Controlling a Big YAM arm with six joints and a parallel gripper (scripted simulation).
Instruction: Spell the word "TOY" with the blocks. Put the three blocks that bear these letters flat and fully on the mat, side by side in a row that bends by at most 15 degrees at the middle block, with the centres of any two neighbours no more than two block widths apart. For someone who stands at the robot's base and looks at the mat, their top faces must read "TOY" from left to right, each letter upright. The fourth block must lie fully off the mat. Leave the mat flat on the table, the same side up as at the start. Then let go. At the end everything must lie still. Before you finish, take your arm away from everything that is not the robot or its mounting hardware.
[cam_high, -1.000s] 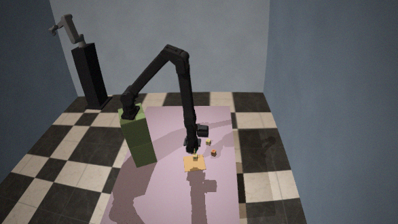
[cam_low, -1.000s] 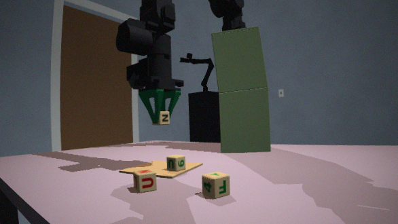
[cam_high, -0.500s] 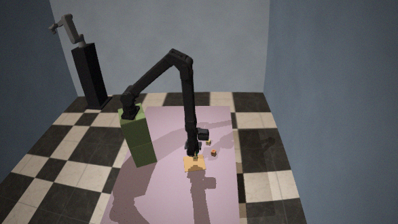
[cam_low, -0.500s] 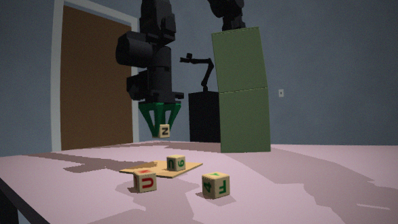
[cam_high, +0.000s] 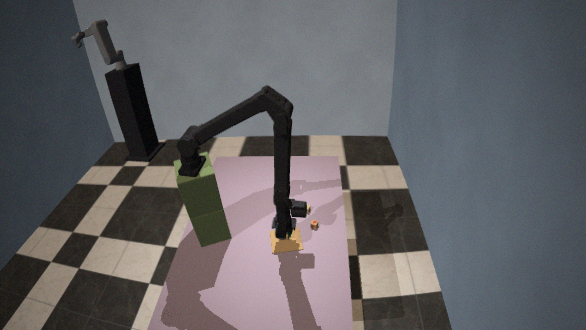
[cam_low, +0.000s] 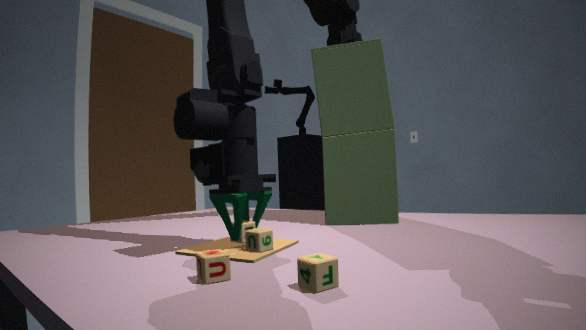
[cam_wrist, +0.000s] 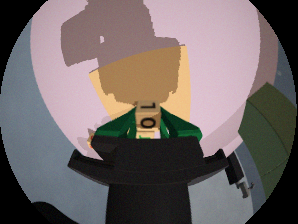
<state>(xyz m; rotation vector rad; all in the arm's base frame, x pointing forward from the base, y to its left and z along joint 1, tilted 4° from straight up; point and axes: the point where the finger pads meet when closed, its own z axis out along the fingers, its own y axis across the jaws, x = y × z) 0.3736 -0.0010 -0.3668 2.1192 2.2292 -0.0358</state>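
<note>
My hand is 20 mm above the tan mat and 10 mm to the left of it. From my hand the other things lie so: letter block: 210 mm to the left, 70 mm ahead, 10 mm below; then black-lettered block: right at my hand.
</note>
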